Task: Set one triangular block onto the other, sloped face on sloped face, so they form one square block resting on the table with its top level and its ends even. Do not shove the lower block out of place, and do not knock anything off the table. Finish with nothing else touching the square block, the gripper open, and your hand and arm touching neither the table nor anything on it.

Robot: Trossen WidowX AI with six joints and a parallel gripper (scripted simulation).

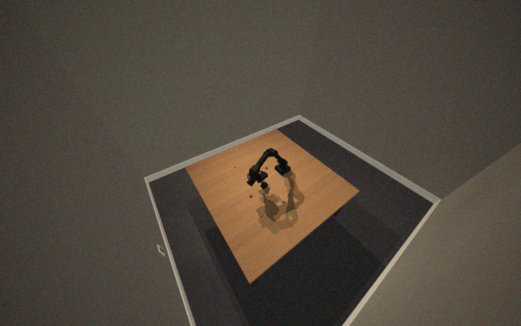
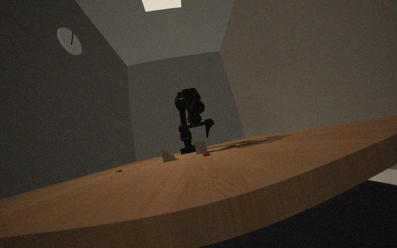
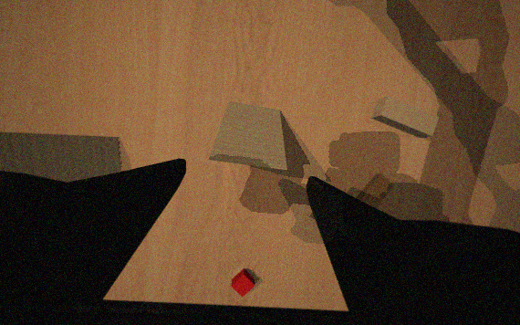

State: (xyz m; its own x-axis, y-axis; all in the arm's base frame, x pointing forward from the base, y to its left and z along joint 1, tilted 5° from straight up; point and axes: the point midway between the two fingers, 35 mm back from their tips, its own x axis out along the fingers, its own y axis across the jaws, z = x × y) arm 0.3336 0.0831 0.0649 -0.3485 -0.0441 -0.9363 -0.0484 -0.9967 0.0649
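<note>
Now: gripper tip 60 mm above the pale wooden block and 20 mm past it. From my gripper tip the other things lie so: red cube 200 mm to the right, 200 mm behind, 70 mm below; then yellow piece 420 mm to the right, 80 mm ahead, 70 mm below; then small tan bar 170 mm to the left, 70 mm below, 20 mm ahead.
</note>
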